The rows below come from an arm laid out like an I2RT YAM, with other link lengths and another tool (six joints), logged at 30 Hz.
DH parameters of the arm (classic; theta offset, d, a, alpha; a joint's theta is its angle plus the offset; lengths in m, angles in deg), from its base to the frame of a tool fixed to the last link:
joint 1: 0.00 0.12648 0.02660 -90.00
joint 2: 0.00 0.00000 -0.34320 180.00
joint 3: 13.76 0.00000 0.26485 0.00
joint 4: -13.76 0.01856 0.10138 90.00
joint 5: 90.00 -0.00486 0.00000 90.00
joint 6: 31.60 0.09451 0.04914 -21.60
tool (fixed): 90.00 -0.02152 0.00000 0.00
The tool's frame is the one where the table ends.
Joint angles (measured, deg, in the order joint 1, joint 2, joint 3, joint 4, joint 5, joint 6), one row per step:
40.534 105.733 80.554 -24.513 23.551 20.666
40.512 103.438 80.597 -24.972 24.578 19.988
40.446 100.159 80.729 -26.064 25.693 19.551
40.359 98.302 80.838 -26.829 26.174 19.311
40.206 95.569 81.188 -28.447 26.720 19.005
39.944 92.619 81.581 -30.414 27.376 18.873
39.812 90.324 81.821 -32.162 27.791 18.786
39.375 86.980 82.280 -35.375 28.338 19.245
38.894 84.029 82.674 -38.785 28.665 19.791
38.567 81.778 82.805 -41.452 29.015 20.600
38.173 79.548 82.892 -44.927 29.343 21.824
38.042 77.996 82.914 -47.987 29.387 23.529
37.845 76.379 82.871 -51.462 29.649 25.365
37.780 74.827 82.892 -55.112 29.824 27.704
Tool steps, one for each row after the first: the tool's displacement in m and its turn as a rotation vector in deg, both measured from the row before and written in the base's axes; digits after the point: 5 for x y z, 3 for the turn. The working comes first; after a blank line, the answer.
Tool pose at each row, in the base's axes (x y z in m, rotation vector in deg; the steps are taken from these numbers as rounded here):
0.40069 0.23522 0.26721 22.478 154.271 22.624
0.39595 0.22920 0.28520 22.237 152.262 22.933
0.38740 0.21961 0.30945 22.423 149.786 23.722
0.38208 0.21349 0.32268 22.537 148.548 24.177
0.37321 0.20366 0.34184 22.713 147.050 24.727
0.36265 0.19150 0.36138 23.295 145.489 25.184
0.35316 0.18187 0.37511 23.621 144.581 25.401
0.33799 0.16530 0.39317 24.978 143.541 25.649
0.32298 0.14925 0.40675 26.338 143.119 25.560
0.31044 0.13688 0.41504 27.790 142.835 25.527
0.29615 0.12325 0.42073 29.756 143.120 25.033
0.28415 0.11408 0.42243 31.763 143.765 24.957
0.27092 0.10353 0.42333 34.153 144.483 24.341
0.25695 0.09379 0.42356 36.909 145.208 24.022

-0.00474 -0.00602 0.01799 0.144 -1.984 -0.234
-0.00855 -0.00959 0.02425 0.562 -2.326 -0.543
-0.00532 -0.00612 0.01323 0.335 -1.154 -0.275
-0.00887 -0.00983 0.01916 0.420 -1.385 -0.360
-0.01056 -0.01216 0.01954 0.444 -1.347 -0.670
-0.00949 -0.00963 0.01373 0.225 -0.785 -0.394
-0.01517 -0.01657 0.01806 0.478 -0.650 -1.116
-0.01501 -0.01605 0.01358 0.245 -0.052 -1.040
-0.01254 -0.01237 0.00829 0.311 0.114 -1.052
-0.01429 -0.01363 0.00569 0.115 0.807 -1.342
-0.01200 -0.00917 0.00170 0.440 1.171 -1.164
-0.01323 -0.01055 0.00090 0.150 1.381 -1.496
-0.01397 -0.00974 0.00023 0.453 1.512 -1.647

